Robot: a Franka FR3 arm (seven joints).
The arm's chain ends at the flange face. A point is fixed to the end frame.
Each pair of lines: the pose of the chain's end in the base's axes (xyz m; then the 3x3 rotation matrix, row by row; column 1 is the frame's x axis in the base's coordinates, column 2 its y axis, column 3 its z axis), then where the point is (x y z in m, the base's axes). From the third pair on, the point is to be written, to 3 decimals.
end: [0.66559 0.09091 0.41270], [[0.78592 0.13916 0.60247], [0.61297 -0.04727 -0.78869], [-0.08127 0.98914 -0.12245]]
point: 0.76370 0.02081 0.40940
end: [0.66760 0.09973 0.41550], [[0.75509 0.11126 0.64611], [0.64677 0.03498 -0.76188], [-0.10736 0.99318 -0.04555]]
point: 0.76927 0.03499 0.42018
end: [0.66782 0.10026 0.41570], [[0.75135 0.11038 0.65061], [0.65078 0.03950 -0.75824], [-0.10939 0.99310 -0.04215]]
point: 0.770 0.036 0.421
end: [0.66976 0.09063 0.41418], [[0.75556 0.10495 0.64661], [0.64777 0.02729 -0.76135], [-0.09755 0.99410 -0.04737]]
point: 0.771 0.026 0.419
